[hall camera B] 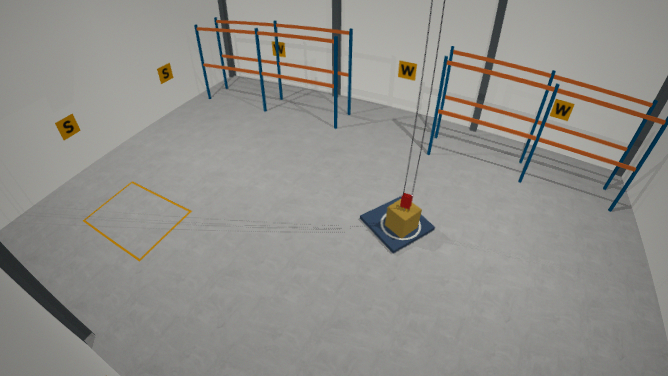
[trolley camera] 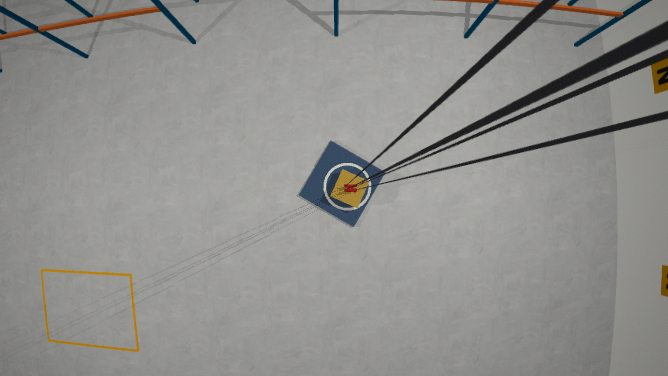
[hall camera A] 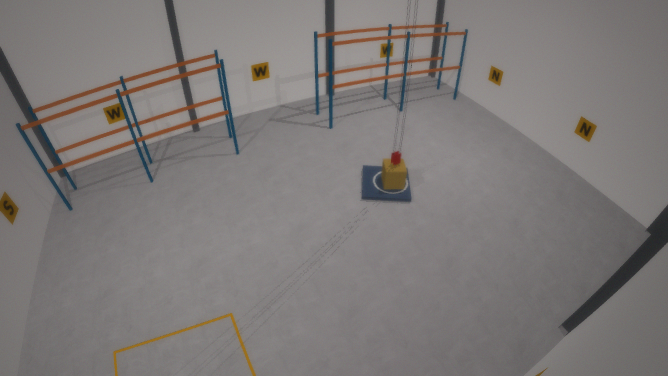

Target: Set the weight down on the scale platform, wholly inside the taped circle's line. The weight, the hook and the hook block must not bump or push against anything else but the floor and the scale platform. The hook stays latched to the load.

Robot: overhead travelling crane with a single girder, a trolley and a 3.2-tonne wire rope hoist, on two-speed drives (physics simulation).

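The yellow weight (hall camera A: 394, 177) (hall camera B: 401, 225) (trolley camera: 354, 199) is upright at the blue scale platform (hall camera A: 368, 193) (hall camera B: 374, 220) (trolley camera: 317, 177), on it or very low over it; I cannot tell whether a thin gap is left. The white taped circle (hall camera A: 391, 193) (hall camera B: 401, 239) (trolley camera: 347, 164) shows around its foot in both hall views. In the trolley view its top face lies within the circle, a lower corner close to the line. My red hook block (hall camera A: 396, 158) (hall camera B: 406, 201) (trolley camera: 350, 188) is right above the weight; the hook is too small to make out, but the weight hangs with it.
Blue and orange racks (hall camera A: 235, 135) (hall camera A: 330, 110) (hall camera B: 335, 110) (hall camera B: 431, 140) stand along the W wall, apart from the load. A yellow outlined rectangle (hall camera A: 172, 333) (hall camera B: 165, 235) (trolley camera: 86, 272) is marked on the floor. Ropes run up from the hook block.
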